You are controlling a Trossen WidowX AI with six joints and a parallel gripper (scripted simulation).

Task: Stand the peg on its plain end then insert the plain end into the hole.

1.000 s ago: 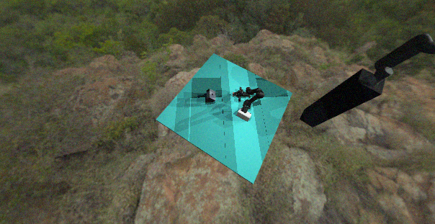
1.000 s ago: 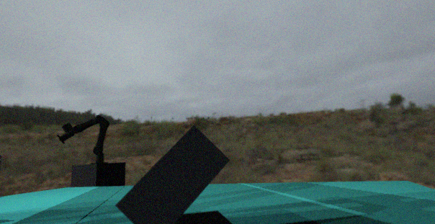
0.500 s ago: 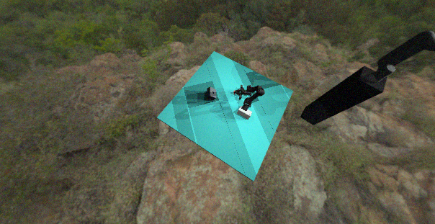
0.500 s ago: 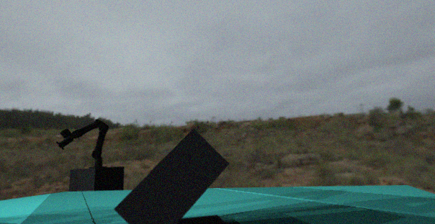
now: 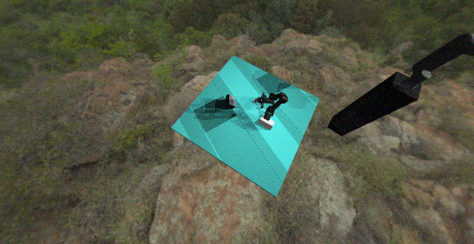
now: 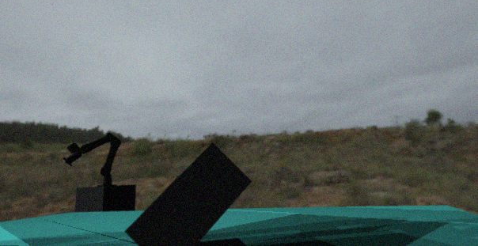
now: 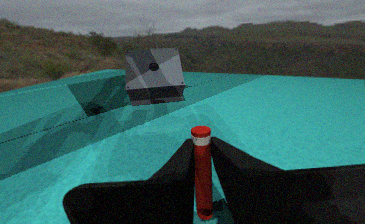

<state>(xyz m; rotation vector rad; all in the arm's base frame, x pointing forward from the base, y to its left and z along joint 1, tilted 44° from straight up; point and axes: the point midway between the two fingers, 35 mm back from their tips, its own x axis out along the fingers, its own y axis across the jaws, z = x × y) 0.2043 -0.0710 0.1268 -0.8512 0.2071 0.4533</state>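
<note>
Right now the red peg is 1 cm below my gripper tip. From my gripper tip the other things lie so: dark sloped panel 21 cm to the left, 21 cm ahead.
</note>
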